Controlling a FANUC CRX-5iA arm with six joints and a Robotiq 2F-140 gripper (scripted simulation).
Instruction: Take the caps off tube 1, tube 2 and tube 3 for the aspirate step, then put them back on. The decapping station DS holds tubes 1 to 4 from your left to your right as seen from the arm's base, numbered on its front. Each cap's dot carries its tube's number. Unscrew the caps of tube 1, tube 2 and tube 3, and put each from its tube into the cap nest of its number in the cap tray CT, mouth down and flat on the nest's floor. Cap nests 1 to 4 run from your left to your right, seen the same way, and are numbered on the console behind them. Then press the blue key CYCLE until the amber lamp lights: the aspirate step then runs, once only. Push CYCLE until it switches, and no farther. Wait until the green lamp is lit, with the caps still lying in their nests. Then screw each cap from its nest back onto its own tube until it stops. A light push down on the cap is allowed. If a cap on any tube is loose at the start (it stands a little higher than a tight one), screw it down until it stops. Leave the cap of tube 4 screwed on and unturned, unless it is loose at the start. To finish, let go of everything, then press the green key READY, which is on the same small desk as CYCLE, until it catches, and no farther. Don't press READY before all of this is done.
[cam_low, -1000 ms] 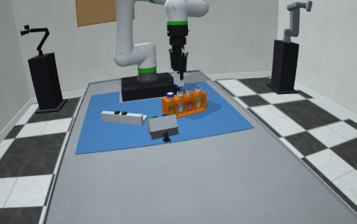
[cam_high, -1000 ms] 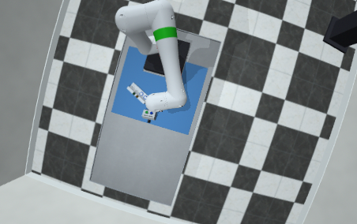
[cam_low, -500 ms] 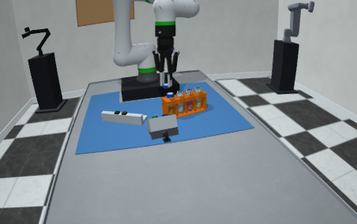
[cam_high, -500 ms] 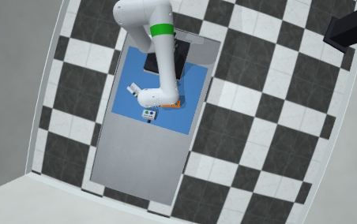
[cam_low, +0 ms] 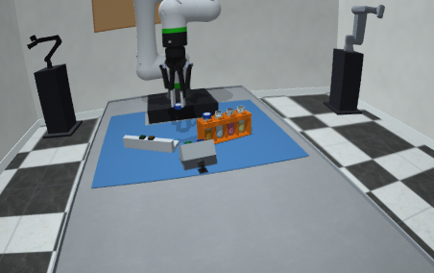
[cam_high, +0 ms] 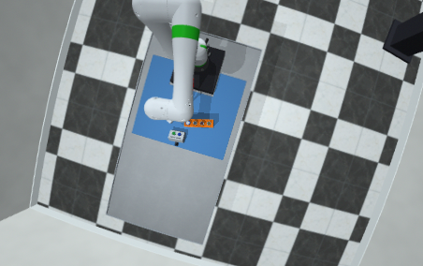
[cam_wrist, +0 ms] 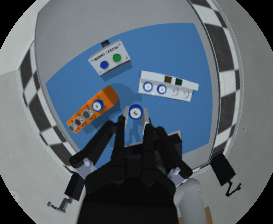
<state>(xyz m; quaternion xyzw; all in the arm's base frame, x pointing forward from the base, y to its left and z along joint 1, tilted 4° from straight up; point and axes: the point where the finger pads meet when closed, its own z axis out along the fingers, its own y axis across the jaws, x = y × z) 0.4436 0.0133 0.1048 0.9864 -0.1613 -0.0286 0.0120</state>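
Now: the blue key 14 cm ahead of my hand, 12 cm below it and 7 cm to the left of it. The rest, counted from my hand: green key 15 cm ahead, 12 cm below, 3 cm to the left; then small grey key desk 16 cm ahead, 13 cm below, 6 cm to the left.
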